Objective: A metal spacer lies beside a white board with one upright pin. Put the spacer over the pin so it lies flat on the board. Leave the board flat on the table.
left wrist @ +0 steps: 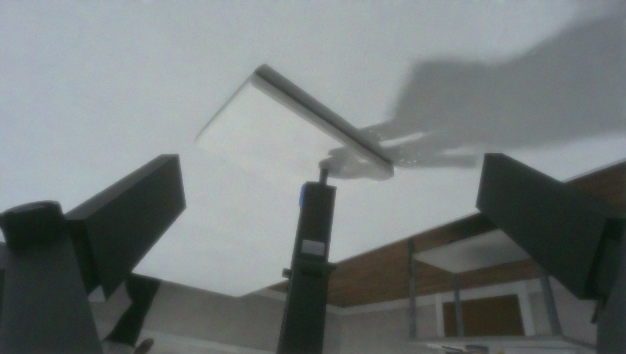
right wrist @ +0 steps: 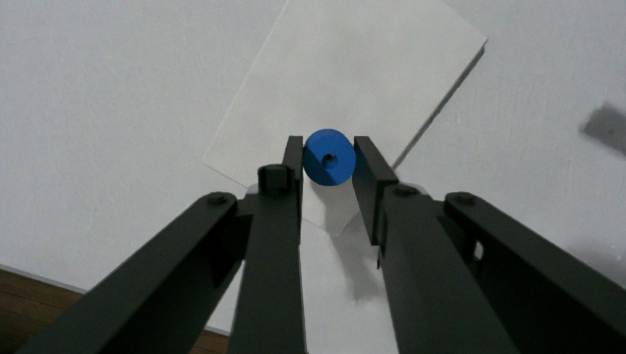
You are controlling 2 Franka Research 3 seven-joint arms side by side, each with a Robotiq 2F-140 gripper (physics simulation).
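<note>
The white board (left wrist: 290,120) (right wrist: 350,75) lies flat on the table. Its upright pin (left wrist: 324,175) shows in the left wrist view between the board and the tips of my right gripper (left wrist: 318,194) (right wrist: 328,150). That gripper is shut on the blue ring-shaped spacer (left wrist: 302,195) (right wrist: 318,145), holding it above the board near the pin's upper end. In the right wrist view a small dark round spot shows inside the spacer's hole; whether the pin's tip is inside the hole I cannot tell. My left gripper is open and empty, apart from the board.
The white table (left wrist: 75,100) (right wrist: 125,100) has its edge at the lower left in the right wrist view and across the lower part of the left wrist view. Wooden floor (left wrist: 370,272) (right wrist: 30,300) lies past it. A shelf frame (left wrist: 412,290) stands beyond the table.
</note>
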